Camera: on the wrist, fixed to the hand. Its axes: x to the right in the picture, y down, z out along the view.
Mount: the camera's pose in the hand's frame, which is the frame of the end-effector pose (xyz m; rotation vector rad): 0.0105 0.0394 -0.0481 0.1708 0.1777 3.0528
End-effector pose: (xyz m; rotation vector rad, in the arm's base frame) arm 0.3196 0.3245 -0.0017 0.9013 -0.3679 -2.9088
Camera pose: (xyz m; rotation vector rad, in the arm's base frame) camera 0.3381 0.2750 -0.0361 -0.1038 -0.7109 0.0476
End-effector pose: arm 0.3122 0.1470 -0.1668 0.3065 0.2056 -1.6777
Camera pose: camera 0.3540 0.1469 -0.2140 0.3822 -0.2936 1.3645
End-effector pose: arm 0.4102 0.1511 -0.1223 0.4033 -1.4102 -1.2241
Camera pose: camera 0.4651 0.1373 -0.0945 -1.2467 -0.4487 1.4043
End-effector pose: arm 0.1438 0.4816 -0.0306 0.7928 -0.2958 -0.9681
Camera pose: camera 0.2007 0.5080 -0.0367 -0.1276 -0.8640 1.9825
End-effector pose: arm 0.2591 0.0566 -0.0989 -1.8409 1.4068 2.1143
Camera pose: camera 0.2729 -0.0017 -0.0791 -0.8688 -1.4454 0.0677
